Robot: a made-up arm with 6 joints. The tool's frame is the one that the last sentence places.
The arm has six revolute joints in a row. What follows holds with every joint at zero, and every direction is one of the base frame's. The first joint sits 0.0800 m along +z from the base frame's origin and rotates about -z. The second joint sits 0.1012 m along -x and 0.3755 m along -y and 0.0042 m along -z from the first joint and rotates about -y. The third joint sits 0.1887 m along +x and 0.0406 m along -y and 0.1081 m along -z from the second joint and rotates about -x. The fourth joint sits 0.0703 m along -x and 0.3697 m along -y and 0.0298 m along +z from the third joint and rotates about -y. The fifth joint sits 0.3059 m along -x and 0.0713 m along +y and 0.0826 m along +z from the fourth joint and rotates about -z. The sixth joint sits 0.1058 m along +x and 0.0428 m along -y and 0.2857 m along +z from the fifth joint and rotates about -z. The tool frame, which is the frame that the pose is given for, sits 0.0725 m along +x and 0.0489 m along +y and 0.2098 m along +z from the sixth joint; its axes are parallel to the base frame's.
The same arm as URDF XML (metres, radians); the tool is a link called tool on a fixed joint. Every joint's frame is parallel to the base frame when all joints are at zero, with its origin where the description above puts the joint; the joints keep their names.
<robot name="arm">
  <joint name="joint 1" type="continuous">
    <parent link="base"/>
    <child link="link1"/>
    <origin xyz="0 0 0.08" rpy="0 0 0"/>
    <axis xyz="0 0 -1"/>
  </joint>
  <joint name="joint 2" type="continuous">
    <parent link="link1"/>
    <child link="link2"/>
    <origin xyz="-0.1012 -0.3755 -0.0042" rpy="0 0 0"/>
    <axis xyz="0 -1 0"/>
  </joint>
  <joint name="joint 3" type="continuous">
    <parent link="link2"/>
    <child link="link3"/>
    <origin xyz="0.1887 -0.0406 -0.1081" rpy="0 0 0"/>
    <axis xyz="-1 0 0"/>
  </joint>
  <joint name="joint 4" type="continuous">
    <parent link="link3"/>
    <child link="link4"/>
    <origin xyz="-0.0703 -0.3697 0.0298" rpy="0 0 0"/>
    <axis xyz="0 -1 0"/>
  </joint>
  <joint name="joint 5" type="continuous">
    <parent link="link4"/>
    <child link="link5"/>
    <origin xyz="-0.3059 0.0713 0.0826" rpy="0 0 0"/>
    <axis xyz="0 0 -1"/>
  </joint>
  <joint name="joint 6" type="continuous">
    <parent link="link5"/>
    <child link="link6"/>
    <origin xyz="0.1058 -0.0428 0.2857" rpy="0 0 0"/>
    <axis xyz="0 0 -1"/>
  </joint>
  <joint name="tool_joint" type="fixed">
    <parent link="link6"/>
    <child link="tool"/>
    <origin xyz="0.0725 0.0489 0.2098" rpy="0 0 0"/>
  </joint>
  <link name="base"/>
  <link name="link1"/>
  <link name="link2"/>
  <link name="link3"/>
  <link name="link4"/>
  <link name="link5"/>
  <link name="link6"/>
  <link name="tool"/>
</robot>

